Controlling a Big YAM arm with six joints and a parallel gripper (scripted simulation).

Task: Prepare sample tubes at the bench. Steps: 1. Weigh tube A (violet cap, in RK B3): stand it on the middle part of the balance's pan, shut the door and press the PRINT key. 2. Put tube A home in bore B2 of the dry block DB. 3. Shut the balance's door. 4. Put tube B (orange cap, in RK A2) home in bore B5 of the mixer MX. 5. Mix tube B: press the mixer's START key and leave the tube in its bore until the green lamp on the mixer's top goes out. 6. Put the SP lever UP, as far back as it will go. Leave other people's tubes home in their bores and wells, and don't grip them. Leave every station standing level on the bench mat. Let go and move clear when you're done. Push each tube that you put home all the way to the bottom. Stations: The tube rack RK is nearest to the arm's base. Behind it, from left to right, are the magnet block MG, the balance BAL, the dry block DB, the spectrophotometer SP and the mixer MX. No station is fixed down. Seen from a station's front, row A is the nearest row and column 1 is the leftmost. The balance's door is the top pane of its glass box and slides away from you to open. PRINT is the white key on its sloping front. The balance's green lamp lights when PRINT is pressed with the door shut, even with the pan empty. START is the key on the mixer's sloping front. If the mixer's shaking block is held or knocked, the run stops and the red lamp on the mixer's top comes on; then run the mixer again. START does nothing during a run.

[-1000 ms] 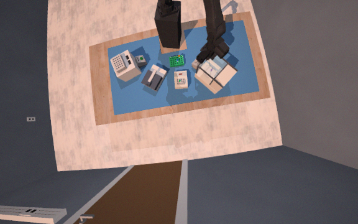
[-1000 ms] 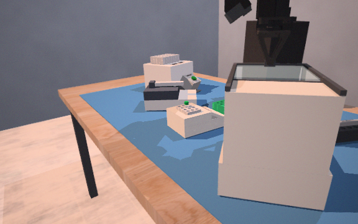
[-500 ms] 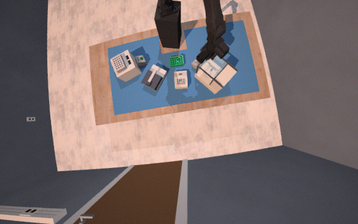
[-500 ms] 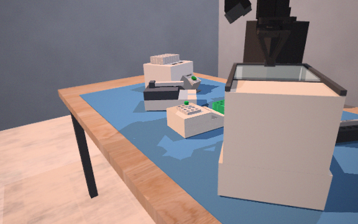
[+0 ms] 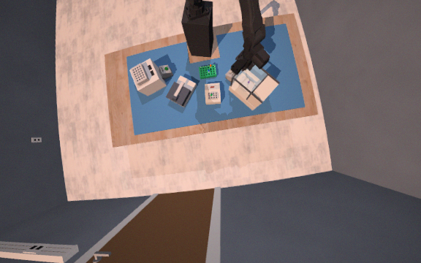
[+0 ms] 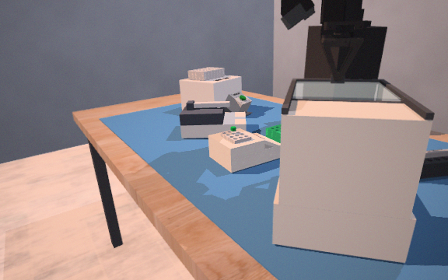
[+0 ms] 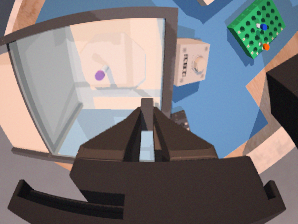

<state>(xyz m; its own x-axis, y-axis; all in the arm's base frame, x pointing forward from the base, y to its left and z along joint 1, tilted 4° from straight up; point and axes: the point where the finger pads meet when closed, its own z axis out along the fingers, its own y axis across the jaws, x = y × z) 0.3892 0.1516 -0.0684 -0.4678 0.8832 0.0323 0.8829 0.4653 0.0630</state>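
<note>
Now: hand 3 cm short of the balance door, 1 cm to the right of it and 1 cm above it. The rest, counted from my hand: dry block: 22 cm to the right, 19 cm below, 2 cm ahead; blue-capped tube: 19 cm below, 18 cm to the right, 16 cm behind; magnet block: 20 cm below, 18 cm behind, 15 cm to the left.
</note>
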